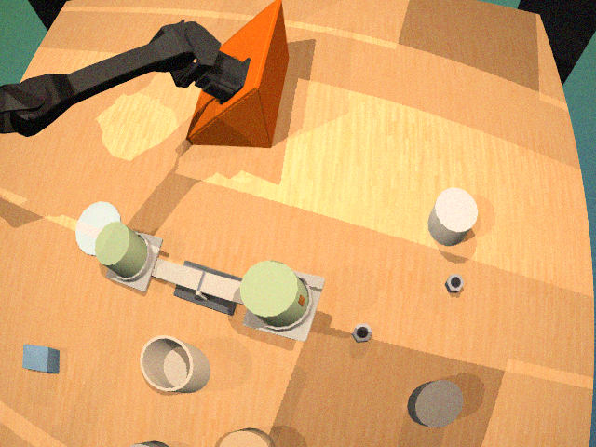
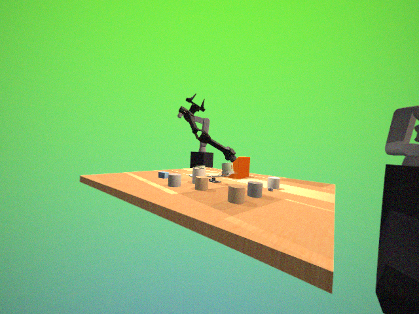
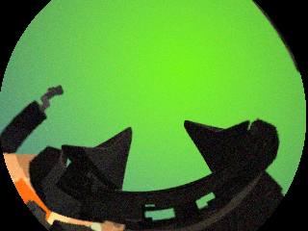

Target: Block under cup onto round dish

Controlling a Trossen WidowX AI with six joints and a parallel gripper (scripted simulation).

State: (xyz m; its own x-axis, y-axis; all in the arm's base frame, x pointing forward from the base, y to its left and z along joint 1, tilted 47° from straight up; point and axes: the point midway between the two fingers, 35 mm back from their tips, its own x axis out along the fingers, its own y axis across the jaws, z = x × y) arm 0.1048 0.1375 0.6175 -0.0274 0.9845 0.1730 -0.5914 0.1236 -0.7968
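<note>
My gripper tip is 180 mm short of the pale green block, 190 mm to the right of it and 640 mm above it. Round my gripper tip: blue block: 380 mm ahead, 20 mm to the left, 660 mm below; beige cup: 340 mm ahead, 300 mm to the left, 640 mm below; round white dish: 130 mm ahead, 90 mm to the left, 680 mm below.
</note>
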